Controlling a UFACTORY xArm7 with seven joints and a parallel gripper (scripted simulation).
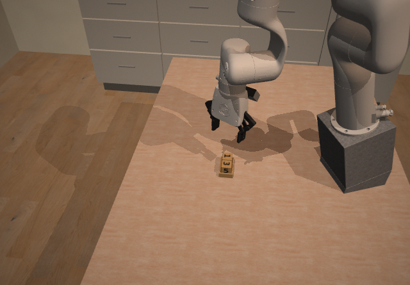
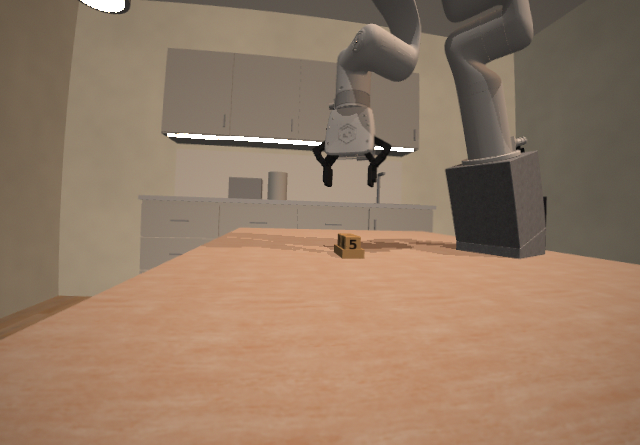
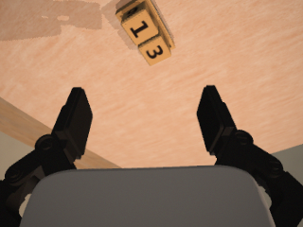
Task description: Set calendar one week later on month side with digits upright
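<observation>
My gripper is now 130 mm above the wooden cube and 10 mm to the left of it.
</observation>
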